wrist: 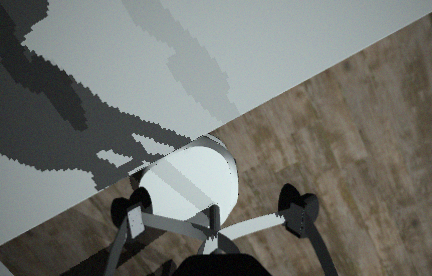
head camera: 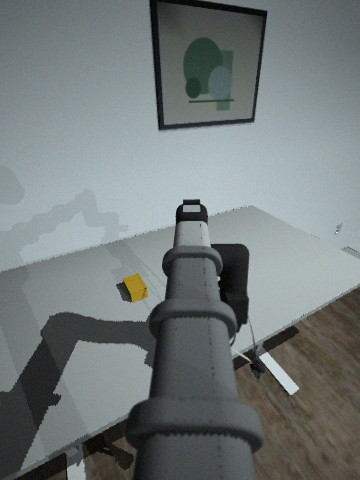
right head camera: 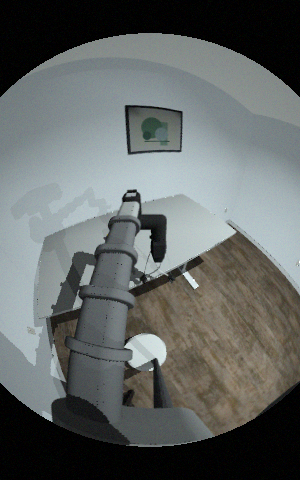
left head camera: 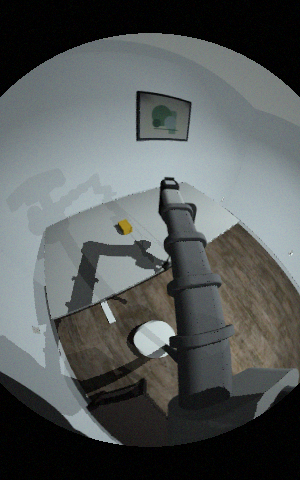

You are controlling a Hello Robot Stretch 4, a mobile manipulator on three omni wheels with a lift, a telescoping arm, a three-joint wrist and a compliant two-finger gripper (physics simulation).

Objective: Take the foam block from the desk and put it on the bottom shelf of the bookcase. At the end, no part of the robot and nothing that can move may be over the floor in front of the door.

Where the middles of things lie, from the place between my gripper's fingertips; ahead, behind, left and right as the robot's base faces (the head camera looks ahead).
Now: the framed picture [head camera: 207, 68] 970 mm ahead of my hand, 10 mm to the right of it and 680 mm above it.
